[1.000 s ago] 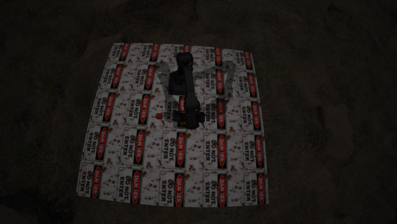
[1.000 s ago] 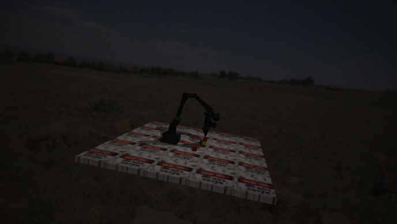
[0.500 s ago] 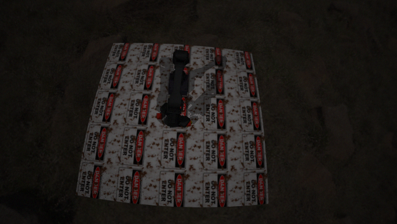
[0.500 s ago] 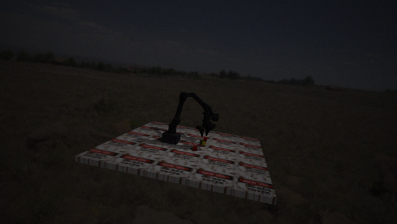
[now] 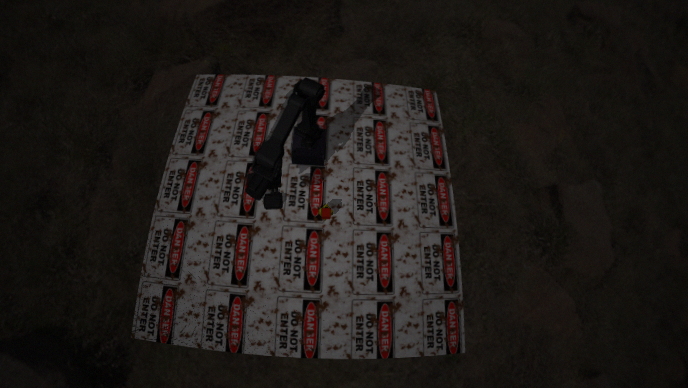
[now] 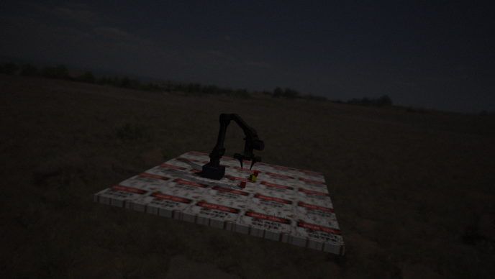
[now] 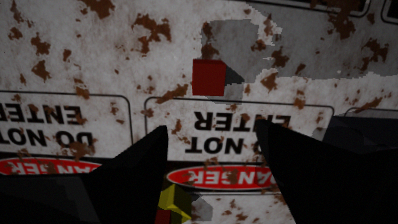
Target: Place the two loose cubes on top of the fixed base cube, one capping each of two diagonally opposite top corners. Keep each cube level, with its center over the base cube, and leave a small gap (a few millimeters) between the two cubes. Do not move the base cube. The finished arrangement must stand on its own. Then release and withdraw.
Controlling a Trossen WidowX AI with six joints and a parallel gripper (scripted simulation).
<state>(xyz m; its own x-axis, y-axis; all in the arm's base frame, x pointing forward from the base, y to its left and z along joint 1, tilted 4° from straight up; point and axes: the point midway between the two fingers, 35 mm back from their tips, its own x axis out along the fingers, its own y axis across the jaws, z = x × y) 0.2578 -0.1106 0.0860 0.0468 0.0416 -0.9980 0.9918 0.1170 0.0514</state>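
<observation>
Now: the yellow base cube 3 cm ahead of my gripper tip, 19 cm to the left of it and 10 cm below it.
</observation>
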